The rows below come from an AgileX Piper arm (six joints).
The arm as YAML. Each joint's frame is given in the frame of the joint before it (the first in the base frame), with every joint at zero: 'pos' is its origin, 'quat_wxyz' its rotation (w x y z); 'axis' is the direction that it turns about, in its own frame. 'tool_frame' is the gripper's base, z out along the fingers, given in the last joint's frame.
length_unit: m
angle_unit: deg
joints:
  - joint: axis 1
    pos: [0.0, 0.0, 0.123]
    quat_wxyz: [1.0, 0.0, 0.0, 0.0]
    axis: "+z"
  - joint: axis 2
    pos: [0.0, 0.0, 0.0]
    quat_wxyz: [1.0, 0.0, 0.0, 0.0]
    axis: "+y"
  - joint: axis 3
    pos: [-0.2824, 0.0, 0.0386]
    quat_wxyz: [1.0, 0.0, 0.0, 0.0]
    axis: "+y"
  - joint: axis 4
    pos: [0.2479, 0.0, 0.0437]
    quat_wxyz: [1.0, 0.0, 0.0, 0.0]
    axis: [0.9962, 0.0, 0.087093]
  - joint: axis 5
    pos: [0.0, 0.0, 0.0]
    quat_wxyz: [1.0, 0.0, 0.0, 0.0]
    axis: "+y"
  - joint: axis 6
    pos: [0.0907, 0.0, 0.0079]
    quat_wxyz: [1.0, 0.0, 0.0, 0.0]
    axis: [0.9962, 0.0, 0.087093]
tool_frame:
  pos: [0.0, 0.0, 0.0]
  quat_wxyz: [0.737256, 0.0, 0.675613, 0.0]
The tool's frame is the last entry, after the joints.
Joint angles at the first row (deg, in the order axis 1, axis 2, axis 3, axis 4, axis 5, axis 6):
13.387, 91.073, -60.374, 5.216, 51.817, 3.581
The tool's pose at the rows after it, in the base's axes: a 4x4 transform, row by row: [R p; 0 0 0 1], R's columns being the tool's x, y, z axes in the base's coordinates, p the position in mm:
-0.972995 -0.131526 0.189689 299.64; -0.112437 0.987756 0.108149 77.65; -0.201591 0.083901 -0.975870 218.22; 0 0 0 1
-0.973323 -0.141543 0.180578 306.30; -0.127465 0.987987 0.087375 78.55; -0.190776 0.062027 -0.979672 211.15; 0 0 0 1
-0.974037 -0.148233 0.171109 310.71; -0.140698 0.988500 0.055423 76.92; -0.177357 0.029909 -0.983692 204.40; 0 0 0 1
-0.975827 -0.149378 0.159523 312.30; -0.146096 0.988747 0.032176 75.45; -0.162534 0.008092 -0.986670 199.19; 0 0 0 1
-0.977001 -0.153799 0.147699 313.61; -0.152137 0.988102 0.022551 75.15; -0.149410 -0.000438 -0.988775 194.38; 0 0 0 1
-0.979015 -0.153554 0.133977 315.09; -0.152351 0.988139 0.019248 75.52; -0.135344 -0.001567 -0.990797 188.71; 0 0 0 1
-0.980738 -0.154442 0.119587 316.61; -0.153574 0.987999 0.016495 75.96; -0.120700 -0.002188 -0.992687 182.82; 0 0 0 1
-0.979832 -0.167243 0.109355 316.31; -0.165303 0.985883 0.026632 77.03; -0.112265 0.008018 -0.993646 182.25; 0 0 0 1
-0.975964 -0.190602 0.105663 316.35; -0.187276 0.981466 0.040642 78.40; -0.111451 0.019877 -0.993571 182.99; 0 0 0 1
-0.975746 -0.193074 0.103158 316.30; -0.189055 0.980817 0.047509 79.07; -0.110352 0.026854 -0.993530 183.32; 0 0 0 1
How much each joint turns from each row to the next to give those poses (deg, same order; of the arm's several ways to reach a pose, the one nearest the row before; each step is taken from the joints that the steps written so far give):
0.115, 2.755, -1.254, -0.708, -1.061, 0.344
0.186, 2.026, -0.910, -1.371, -0.354, 0.192
-0.001, 1.537, -0.422, -2.141, -0.166, 0.627
0.000, 0.927, 0.001, -1.479, 0.044, 0.668
0.000, 0.859, 0.001, -0.489, -0.059, -0.008
0.001, 1.014, -0.002, 0.000, -0.196, 0.019
0.000, 1.068, -0.030, 0.052, -0.192, -0.076
-0.001, 0.163, -0.107, 0.920, 0.376, -1.262
0.000, -0.001, -0.187, 1.077, 0.209, -1.964
0.000, 0.001, -0.087, 0.537, 0.137, -0.441

